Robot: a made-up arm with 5 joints. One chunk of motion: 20 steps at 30 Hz.
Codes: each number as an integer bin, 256 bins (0 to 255) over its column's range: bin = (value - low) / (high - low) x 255, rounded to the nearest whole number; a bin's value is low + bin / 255 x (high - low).
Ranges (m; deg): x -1.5..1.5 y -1.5..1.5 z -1.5..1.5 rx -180..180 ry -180..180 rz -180..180
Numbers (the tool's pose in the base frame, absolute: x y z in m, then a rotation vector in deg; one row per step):
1: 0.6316 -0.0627 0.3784 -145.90 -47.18 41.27
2: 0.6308 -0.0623 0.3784 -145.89 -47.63 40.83
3: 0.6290 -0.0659 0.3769 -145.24 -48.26 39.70
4: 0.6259 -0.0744 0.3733 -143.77 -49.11 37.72
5: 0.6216 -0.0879 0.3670 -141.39 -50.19 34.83
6: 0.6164 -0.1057 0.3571 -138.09 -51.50 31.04
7: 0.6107 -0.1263 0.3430 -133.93 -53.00 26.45
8: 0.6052 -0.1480 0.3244 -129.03 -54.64 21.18
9: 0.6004 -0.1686 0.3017 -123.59 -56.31 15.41
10: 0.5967 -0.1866 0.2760 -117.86 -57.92 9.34
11: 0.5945 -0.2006 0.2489 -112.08 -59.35 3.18
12: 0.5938 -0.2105 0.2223 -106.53 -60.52 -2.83
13: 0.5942 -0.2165 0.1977 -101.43 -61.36 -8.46
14: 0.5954 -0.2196 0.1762 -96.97 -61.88 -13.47
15: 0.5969 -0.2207 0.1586 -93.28 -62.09 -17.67
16: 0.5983 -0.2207 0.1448 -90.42 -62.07 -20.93
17: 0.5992 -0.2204 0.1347 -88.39 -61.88 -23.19
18: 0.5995 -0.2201 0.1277 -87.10 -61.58 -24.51
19: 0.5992 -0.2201 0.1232 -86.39 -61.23 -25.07
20: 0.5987 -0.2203 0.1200 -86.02 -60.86 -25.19
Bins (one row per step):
1: 181 122 160 24 94 157
2: 181 122 160 24 94 156
3: 181 122 160 25 93 156
4: 181 121 159 26 93 154
5: 180 120 159 27 92 152
6: 180 119 158 30 91 149
7: 179 117 157 33 90 146
8: 179 115 155 36 89 143
9: 179 113 153 40 88 138
10: 178 112 151 44 86 134
11: 178 110 149 48 85 130
12: 178 110 146 52 85 125
13: 178 109 144 56 84 122
14: 178 109 142 59 84 118
15: 178 109 141 61 84 115
16: 178 109 140 63 84 113
17: 178 109 139 65 84 111
18: 178 109 138 66 84 110
19: 178 109 138 66 84 110
20: 178 109 138 67 84 110

